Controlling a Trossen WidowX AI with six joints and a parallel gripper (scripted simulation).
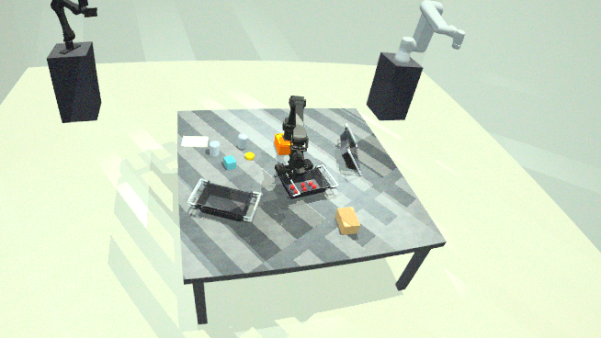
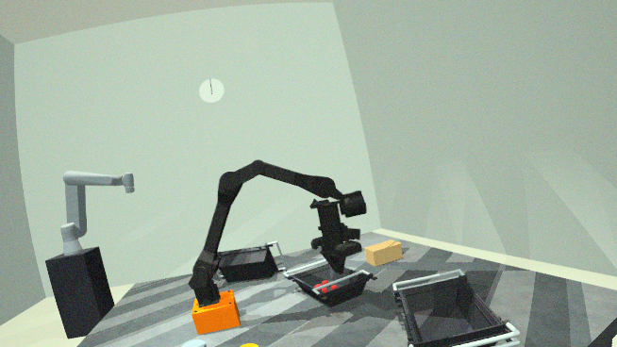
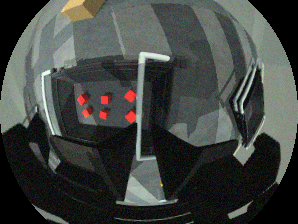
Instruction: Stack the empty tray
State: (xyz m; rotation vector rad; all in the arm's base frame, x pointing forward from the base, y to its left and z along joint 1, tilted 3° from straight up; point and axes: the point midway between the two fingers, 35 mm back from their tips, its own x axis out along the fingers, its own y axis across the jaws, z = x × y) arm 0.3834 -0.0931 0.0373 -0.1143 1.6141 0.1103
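My gripper tip is now 23 cm past the black tray, 45 cm to the right of it and 2 cm above it. From my gripper tip the other things lie so: cyan cube 24 cm behind, 28 cm to the right, 6 cm below; tan box 27 cm ahead, 21 cm to the left, 6 cm below; yellow piece 30 cm behind, 15 cm to the right, 8 cm below.
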